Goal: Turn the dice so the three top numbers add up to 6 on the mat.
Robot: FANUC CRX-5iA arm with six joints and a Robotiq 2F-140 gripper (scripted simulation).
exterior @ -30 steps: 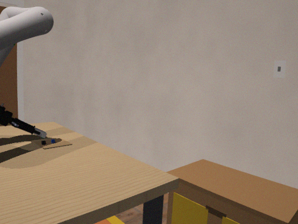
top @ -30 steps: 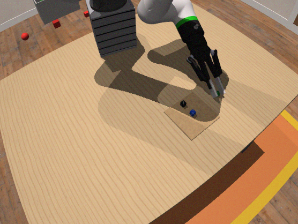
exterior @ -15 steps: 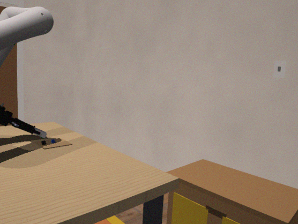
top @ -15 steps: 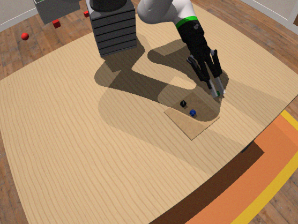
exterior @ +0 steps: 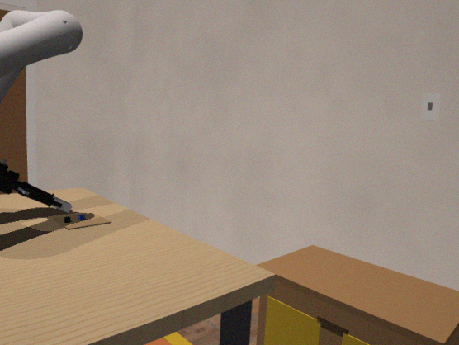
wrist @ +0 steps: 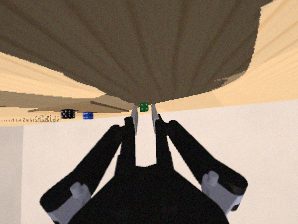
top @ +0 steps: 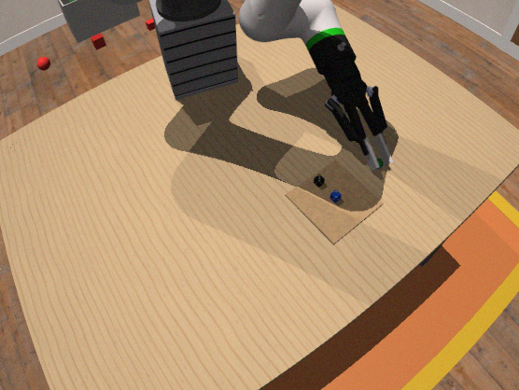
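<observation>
Now: hand 2 cm short of the green die and 2 cm above it. The rest, counted from my hand: blue die (3 cm ahead, 14 cm to the right, 2 cm below); then tan mat (3 cm ahead, 14 cm to the right, 3 cm below); then black die (2 cm behind, 14 cm to the right, 2 cm below).
</observation>
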